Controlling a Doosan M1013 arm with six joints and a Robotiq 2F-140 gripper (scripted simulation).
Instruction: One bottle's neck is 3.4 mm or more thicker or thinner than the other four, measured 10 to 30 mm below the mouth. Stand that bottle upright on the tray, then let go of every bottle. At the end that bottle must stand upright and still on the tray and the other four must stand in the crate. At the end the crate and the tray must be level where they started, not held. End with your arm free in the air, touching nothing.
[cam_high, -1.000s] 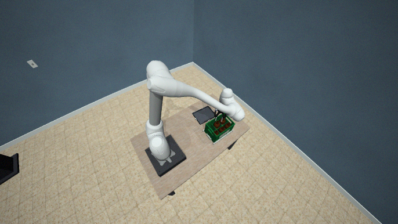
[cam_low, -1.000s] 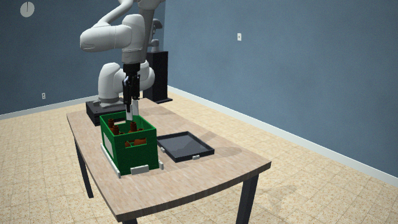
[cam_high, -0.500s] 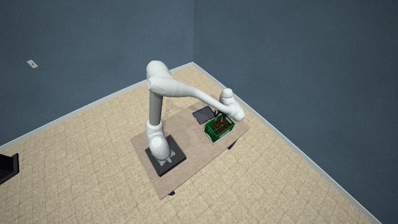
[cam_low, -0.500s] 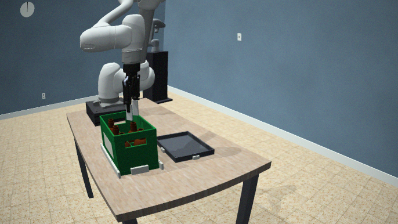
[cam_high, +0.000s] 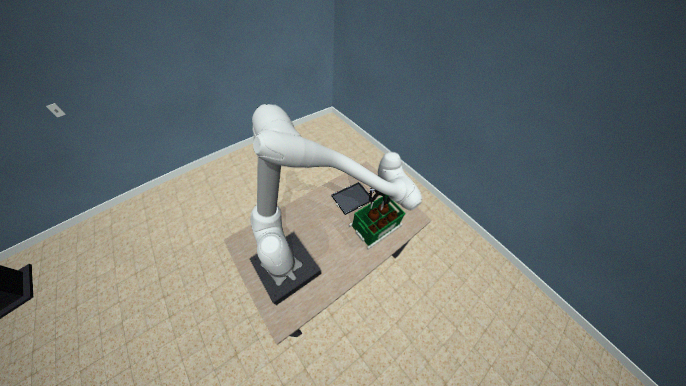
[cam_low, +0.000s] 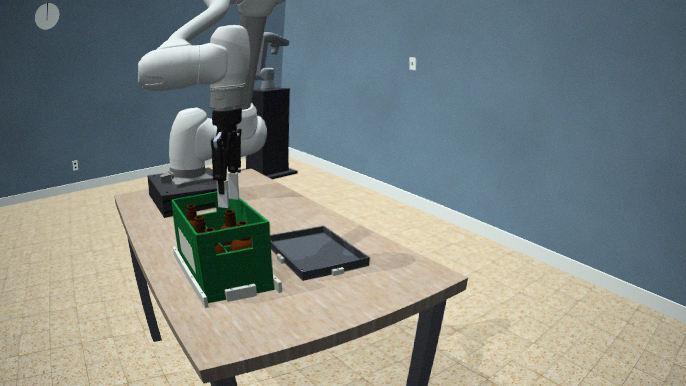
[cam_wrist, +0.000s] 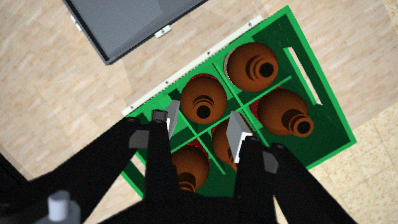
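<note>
The green crate lies 130 mm below my hand, 40 mm to the right of it and 10 mm behind it. Also, from my hand: dark tray 230 mm to the left, 200 mm below, 50 mm ahead; then brown bottle 130 mm below, 90 mm ahead, 20 mm to the right.
</note>
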